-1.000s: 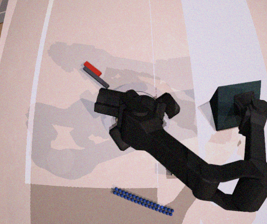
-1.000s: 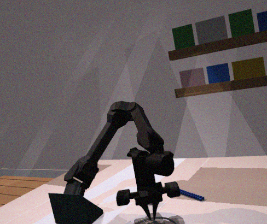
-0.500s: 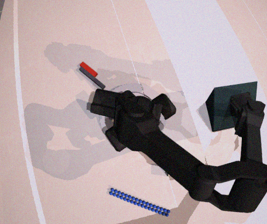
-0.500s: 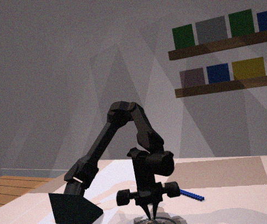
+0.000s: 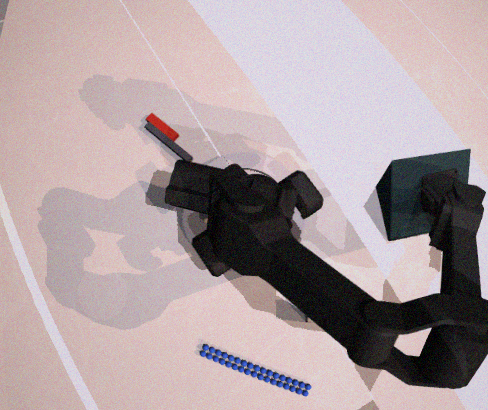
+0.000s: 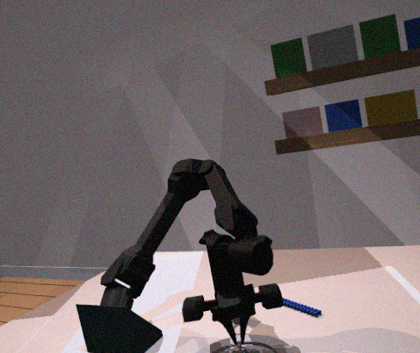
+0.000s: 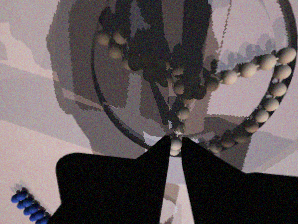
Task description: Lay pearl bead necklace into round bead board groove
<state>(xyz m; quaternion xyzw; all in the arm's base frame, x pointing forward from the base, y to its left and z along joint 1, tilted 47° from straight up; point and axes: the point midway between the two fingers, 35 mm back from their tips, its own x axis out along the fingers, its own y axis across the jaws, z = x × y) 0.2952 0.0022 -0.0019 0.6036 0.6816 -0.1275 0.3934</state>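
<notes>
My gripper tip is 20 mm short of the round bead board, 50 mm to the left of it and 10 mm above it. The rest, counted from my gripper tip: small beige cube (60 mm behind, 140 mm to the left); grey block (130 mm ahead, 220 mm to the right, 10 mm below).
</notes>
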